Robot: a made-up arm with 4 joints.
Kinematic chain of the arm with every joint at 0, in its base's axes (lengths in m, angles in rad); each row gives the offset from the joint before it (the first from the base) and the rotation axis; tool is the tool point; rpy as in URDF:
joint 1: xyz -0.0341 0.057 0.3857 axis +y
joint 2: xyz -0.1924 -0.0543 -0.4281 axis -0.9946 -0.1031 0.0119
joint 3: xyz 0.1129 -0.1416 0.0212 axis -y
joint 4: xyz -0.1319 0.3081 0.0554 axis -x
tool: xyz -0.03 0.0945 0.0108 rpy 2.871 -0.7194 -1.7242
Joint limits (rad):
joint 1: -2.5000..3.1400
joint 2: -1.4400..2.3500
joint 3: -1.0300..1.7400
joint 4: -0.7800..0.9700
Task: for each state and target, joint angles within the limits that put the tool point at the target. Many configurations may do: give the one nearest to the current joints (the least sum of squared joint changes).
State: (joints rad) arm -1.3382 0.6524 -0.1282 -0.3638
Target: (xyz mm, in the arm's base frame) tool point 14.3 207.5 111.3
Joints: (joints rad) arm -0.9168 -0.1626 -0.3432 -0.6062
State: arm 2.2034 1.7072 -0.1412 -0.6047
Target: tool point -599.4 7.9 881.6
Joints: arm 2.0534 2.1727 -0.3468 -0.4220
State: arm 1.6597 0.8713 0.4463 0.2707
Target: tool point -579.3 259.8 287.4
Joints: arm 0.9289 0.4342 0.1371 0.1684
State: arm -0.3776 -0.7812 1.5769 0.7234
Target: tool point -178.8 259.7 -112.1
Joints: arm 0.1027 -0.2547 1.4011 0.9691
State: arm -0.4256 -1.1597 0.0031 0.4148
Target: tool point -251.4 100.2 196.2
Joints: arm -0.0338 -1.0213 0.0481 0.3860
